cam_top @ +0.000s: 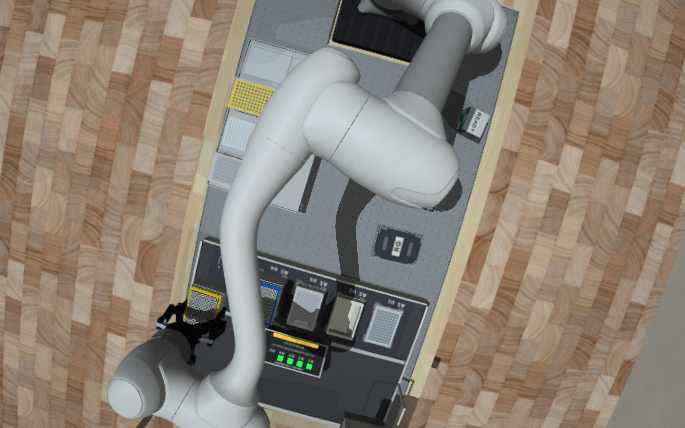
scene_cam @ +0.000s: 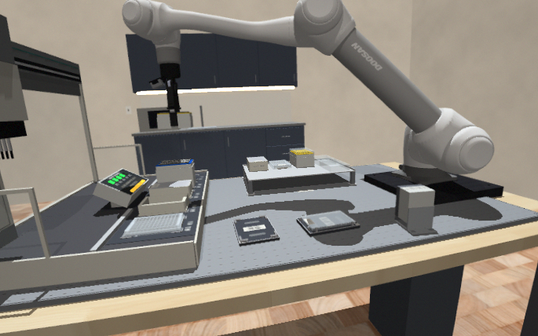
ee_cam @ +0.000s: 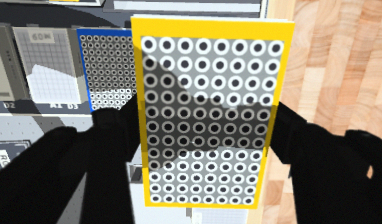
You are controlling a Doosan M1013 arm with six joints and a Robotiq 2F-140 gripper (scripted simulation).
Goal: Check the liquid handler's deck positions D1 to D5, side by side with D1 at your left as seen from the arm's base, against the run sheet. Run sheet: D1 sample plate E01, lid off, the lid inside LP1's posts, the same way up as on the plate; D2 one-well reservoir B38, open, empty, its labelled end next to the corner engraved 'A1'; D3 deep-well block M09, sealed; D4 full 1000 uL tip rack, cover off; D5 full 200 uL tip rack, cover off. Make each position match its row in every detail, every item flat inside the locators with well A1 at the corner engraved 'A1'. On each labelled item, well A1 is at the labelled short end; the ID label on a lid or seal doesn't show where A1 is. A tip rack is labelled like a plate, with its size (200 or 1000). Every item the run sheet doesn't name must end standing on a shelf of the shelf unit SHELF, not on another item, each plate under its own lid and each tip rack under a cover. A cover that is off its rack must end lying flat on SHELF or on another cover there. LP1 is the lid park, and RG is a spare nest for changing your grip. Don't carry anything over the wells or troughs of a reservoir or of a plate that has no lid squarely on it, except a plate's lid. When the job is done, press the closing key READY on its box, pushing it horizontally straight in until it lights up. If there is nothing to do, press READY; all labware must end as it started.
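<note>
Right now the blue-framed tip rack is 18 cm below my hand and 12 cm to the left of it. The rest, counted from my hand: cream reservoir 37 cm to the left, 24 cm below, 3 cm ahead; then yellow-framed tip rack 1 cm behind, 1 cm above; then shelf unit 49 cm behind, 25 cm below, 4 cm to the left.
</note>
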